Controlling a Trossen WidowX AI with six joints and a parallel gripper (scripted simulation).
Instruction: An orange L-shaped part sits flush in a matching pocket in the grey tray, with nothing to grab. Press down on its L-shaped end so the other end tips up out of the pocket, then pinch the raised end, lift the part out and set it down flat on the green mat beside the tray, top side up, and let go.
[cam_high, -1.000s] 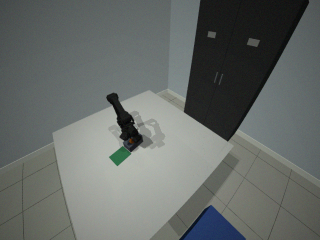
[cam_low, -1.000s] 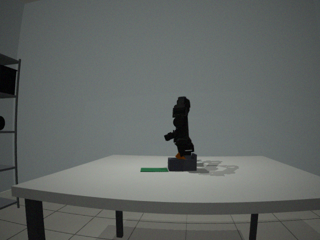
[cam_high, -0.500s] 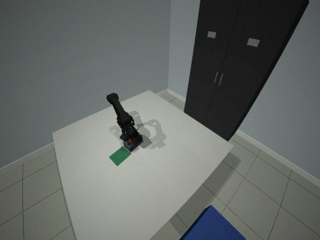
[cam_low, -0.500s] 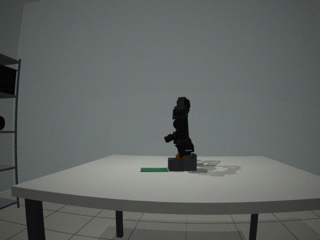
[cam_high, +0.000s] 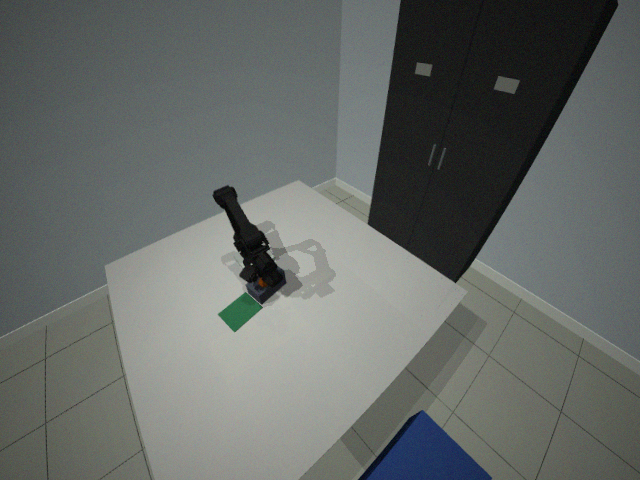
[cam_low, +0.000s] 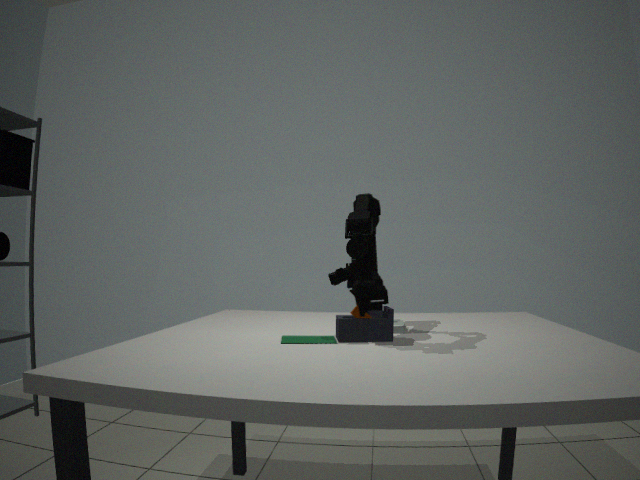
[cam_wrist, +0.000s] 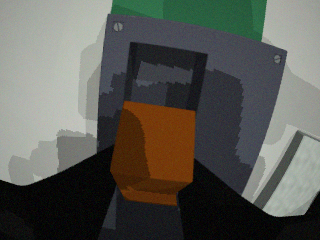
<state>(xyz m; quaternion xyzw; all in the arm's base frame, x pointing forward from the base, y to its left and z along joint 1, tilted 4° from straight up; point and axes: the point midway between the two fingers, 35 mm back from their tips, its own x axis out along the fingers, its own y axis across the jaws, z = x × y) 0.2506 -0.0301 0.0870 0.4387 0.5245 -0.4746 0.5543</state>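
My gripper tip is now 1 cm short of the green mat, 15 cm to the left of it and 8 cm above it. Round my gripper tip: orange L-shaped part 2 cm behind, 3 cm to the left, 3 cm below.
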